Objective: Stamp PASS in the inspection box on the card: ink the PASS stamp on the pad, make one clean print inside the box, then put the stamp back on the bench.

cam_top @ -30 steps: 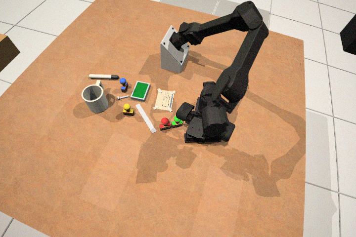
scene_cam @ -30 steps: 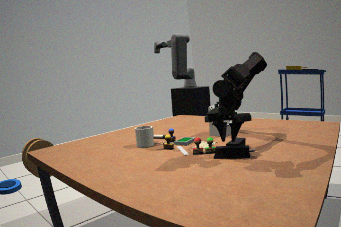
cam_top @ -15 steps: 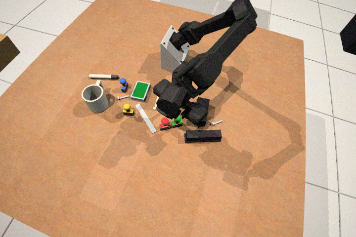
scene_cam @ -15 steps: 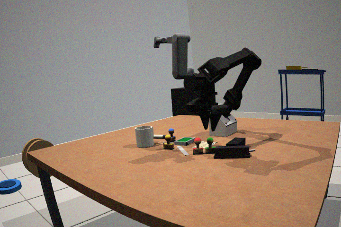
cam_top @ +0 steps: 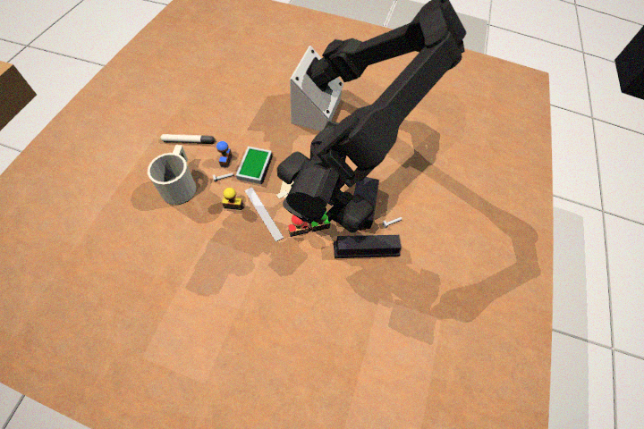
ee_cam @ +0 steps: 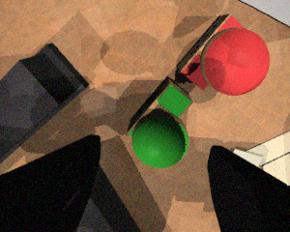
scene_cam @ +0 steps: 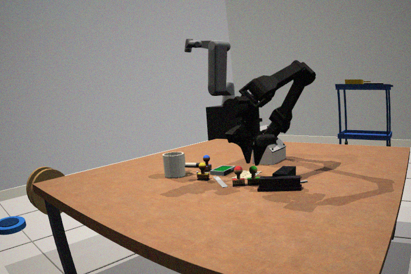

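The green-knobbed pass stamp lies 10 mm behind my gripper tip and 50 mm below it. Round my gripper tip: red-knobbed stamp (20 mm ahead, 40 mm to the right, 50 mm below); then inspection card (100 mm behind, 90 mm to the right, 70 mm below); then ruler (10 mm ahead, 130 mm to the right, 70 mm below).
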